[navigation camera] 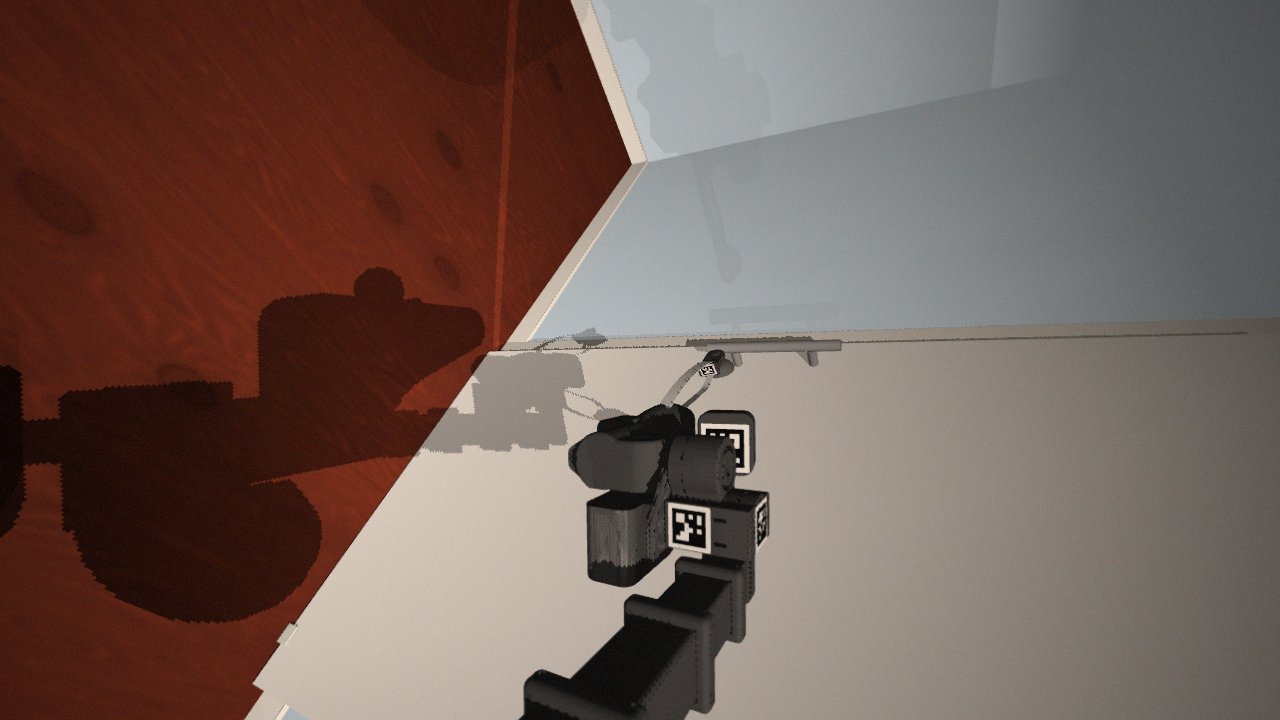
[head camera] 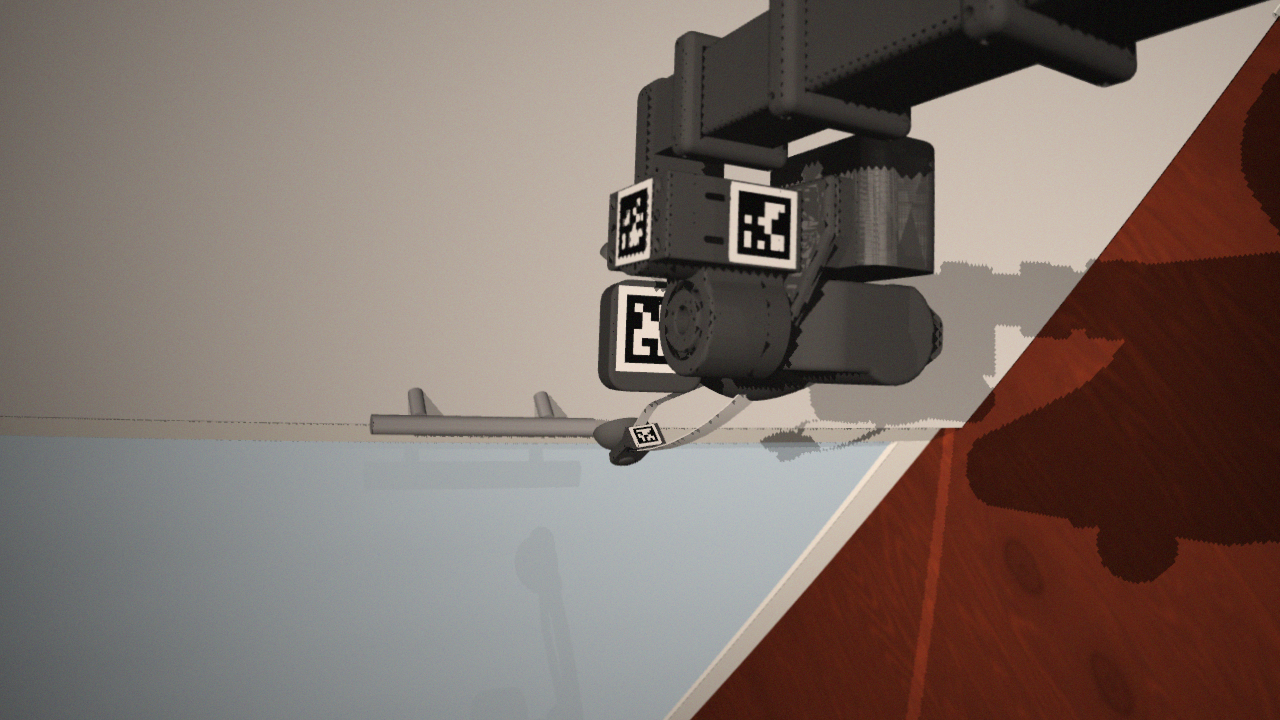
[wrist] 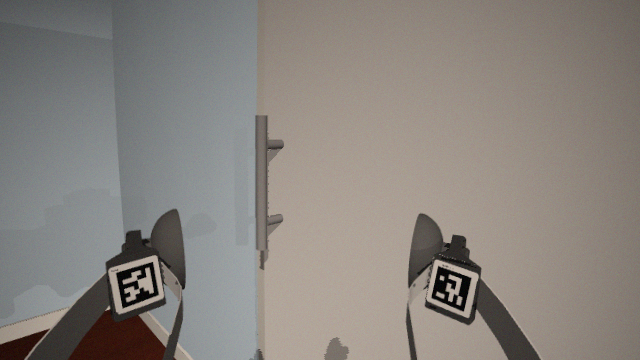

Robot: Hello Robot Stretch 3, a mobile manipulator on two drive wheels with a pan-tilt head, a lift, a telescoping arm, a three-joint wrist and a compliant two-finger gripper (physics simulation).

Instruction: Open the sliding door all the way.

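Frame: origin at the robot's base, x ahead, y left, z up, level; millimetres.
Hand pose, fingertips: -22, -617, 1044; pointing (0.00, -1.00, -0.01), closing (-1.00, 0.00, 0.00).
Observation:
After its pixels a point has its place, as x, y, z.
The beige sliding door (head camera: 268, 223) {-149, -1023, 1273} (navigation camera: 895, 492) {-190, -982, 1236} (wrist: 475, 125) is a large flat panel. Its edge runs up and down in the wrist view. A grey bar handle (head camera: 483, 425) {71, -1151, 986} (navigation camera: 778, 345) {75, -1151, 999} (wrist: 261, 182) stands off the door on two short posts, close to that edge. My gripper (head camera: 624, 438) (navigation camera: 716, 363) (wrist: 299, 239) {-22, -617, 1045} is open and holds nothing. In the wrist view the handle appears between and above the fingertips, nearer the left finger, with its lower end at fingertip level. In the head view the near finger overlaps the handle's end, so the gap in depth is unclear.
Blue-grey walls (head camera: 268, 573) {366, -1618, 1236} (navigation camera: 895, 223) {447, -1699, 1237} (wrist: 185, 100) meet at a corner beyond the door's edge. A pale baseboard (head camera: 787, 573) {450, -1697, 90} (navigation camera: 581, 250) {502, -1736, 60} runs along the reddish wood floor (head camera: 1029, 626) {429, -1066, 0} (navigation camera: 268, 179) {465, -593, 1}. Shadows of the robot fall on the floor, door and wall.

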